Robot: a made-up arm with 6 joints.
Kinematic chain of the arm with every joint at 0, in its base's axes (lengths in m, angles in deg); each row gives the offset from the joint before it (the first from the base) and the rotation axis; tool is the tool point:
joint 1: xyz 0 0 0.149 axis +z
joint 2: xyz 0 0 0 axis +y
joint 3: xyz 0 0 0.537 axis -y
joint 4: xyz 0 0 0 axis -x
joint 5: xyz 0.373 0 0 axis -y
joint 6: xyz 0 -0.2 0 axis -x
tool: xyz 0 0 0
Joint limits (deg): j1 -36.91..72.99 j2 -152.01..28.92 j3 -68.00..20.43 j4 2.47..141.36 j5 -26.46..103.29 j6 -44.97..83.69
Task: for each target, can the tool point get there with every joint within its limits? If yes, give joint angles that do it. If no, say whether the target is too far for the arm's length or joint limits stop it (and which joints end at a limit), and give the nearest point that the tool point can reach.
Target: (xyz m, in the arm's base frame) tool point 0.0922 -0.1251 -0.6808
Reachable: no: joint limits stop it (at a limit: joint 1, joint 2, joint 3) | nearest point -0.1217 -0.6387 -0.4617 | short by 0.598 m
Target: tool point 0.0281 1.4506 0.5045
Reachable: no: too far | nearest point 0.0592 0.6693 0.5789 | short by 0.785 m
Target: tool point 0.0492 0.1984 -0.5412
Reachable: no: joint limits stop it (at a limit: joint 1, joint 2, joint 3) | nearest point -0.4280 0.4968 -0.4175 | short by 0.576 m
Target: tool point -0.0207 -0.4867 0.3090
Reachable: yes | joints 64.47 -113.61 -39.31 17.21 56.68 26.27
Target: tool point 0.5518 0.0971 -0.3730
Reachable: no: joint limits stop it (at a limit: joint 2, joint 3) | nearest point 0.4070 0.0716 0.2247 | short by 0.615 m
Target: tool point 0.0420 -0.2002 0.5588
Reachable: yes | joints -17.41 -31.53 -52.32 26.86 15.85 -3.50
